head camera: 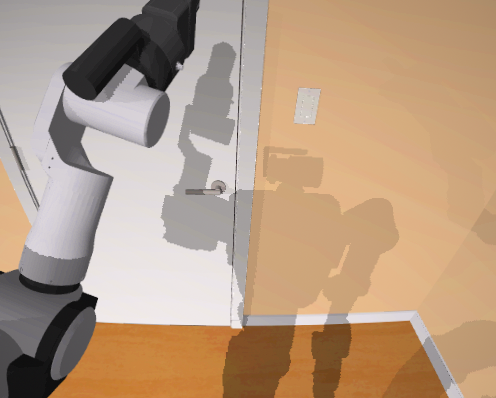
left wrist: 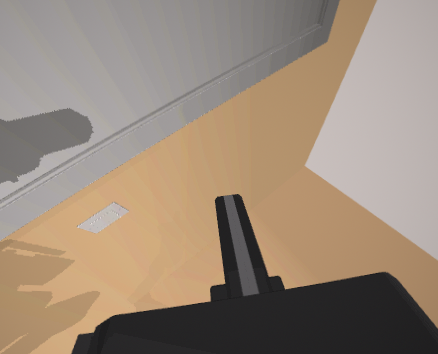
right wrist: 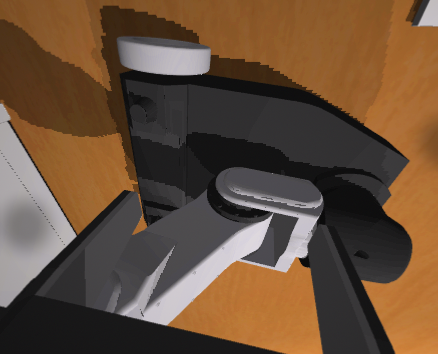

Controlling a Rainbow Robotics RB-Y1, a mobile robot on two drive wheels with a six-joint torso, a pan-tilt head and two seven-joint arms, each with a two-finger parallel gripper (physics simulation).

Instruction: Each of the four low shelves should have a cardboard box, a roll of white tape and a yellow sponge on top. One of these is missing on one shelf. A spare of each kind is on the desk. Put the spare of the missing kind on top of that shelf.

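Places are measured from the robot's base along level axes (x ahead, y left, z up), in centimetres.
Pixels of known places: left gripper, fingertip midpoint: [head camera: 194, 0] [left wrist: 228, 204]; right gripper, fingertip midpoint: [right wrist: 223, 218].
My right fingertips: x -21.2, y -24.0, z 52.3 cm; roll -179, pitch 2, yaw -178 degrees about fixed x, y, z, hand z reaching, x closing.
Ahead of a thing's pixels: the offset from my right fingertips to its top centre. "pt": to the spot under its first point. Level surfaces: height alone.
No shelf, desk, cardboard box, white tape roll or yellow sponge can be made out in the three views. My left gripper [left wrist: 228, 204] is shut and empty, raised high in front of the orange wall in the left wrist view. In the head camera, my left arm is at the left and its fingers are out of the picture. My right gripper [right wrist: 223, 218] is open and empty, with its fingers wide apart above the robot's own torso and base.
A white door [head camera: 135, 240] with a lever handle {pt dx +85.9, dy +39.1, dz +40.9 cm} [head camera: 204, 191] stands ahead. Right of it is an orange wall [head camera: 380, 125] with a switch plate {dx +94.9, dy +7.6, dz +75.5 cm} [head camera: 307, 106] [left wrist: 103, 217]. A white baseboard [head camera: 370, 317] meets the wooden floor {dz -52.2 cm} [head camera: 165, 360]. A pale panel [right wrist: 25, 215] lies at the left of the right wrist view.
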